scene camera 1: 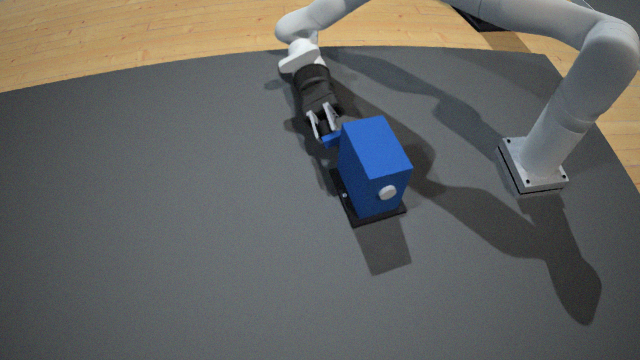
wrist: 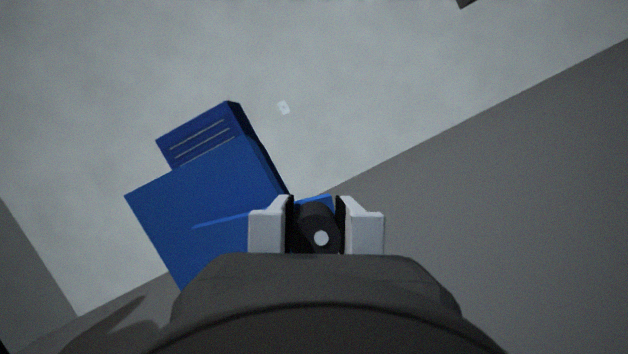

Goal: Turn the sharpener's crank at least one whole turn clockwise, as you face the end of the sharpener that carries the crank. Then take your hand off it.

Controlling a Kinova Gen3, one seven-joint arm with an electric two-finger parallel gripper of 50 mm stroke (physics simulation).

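Frame: origin at the arm's base, x ahead, y left, z up, level; metres.
Seen in the pictures: gripper, between the fingertips: (scene camera 1: 327,137) (wrist: 314,216); arm's base, origin of its link: (scene camera 1: 536,160).
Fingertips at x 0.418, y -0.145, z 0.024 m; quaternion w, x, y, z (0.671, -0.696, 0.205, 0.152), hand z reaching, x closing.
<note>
Offsets run from my fingertips to a thing's middle. "pt": to the spot under its first point. Level surfaces: height alone.
The blue sharpener @(pt 0.092 m left, 0.047 m back, 0.057 m up) (scene camera 1: 377,150) (wrist: 200,195) stands upright on its black base plate @(pt 0.146 m left, 0.050 m back, 0.063 m down) (scene camera 1: 379,217) in the middle of the table. Its near end carries a pale round disc @(pt 0.146 m left, 0.048 m back, 0.019 m up) (scene camera 1: 387,192). The blue crank arm (scene camera 1: 331,139) (wrist: 320,199) is at the far end and sticks out to the left of the body in the scene view. Its black knob @(0.018 m right, 0.003 m back, 0.002 m down) (scene camera 1: 324,128) (wrist: 316,217) lies between the two fingers. My gripper (scene camera 1: 326,132) (wrist: 314,216) is shut on this knob, from the far side of the sharpener. Where the crank arm joins the body is hidden.
The robot's base (scene camera 1: 541,185) is bolted to the table @(0.072 m down) (scene camera 1: 175,225) at the right, and the arm arches over the table's far edge. In the wrist view a dark blue ribbed box (wrist: 200,137) shows beyond the sharpener.
</note>
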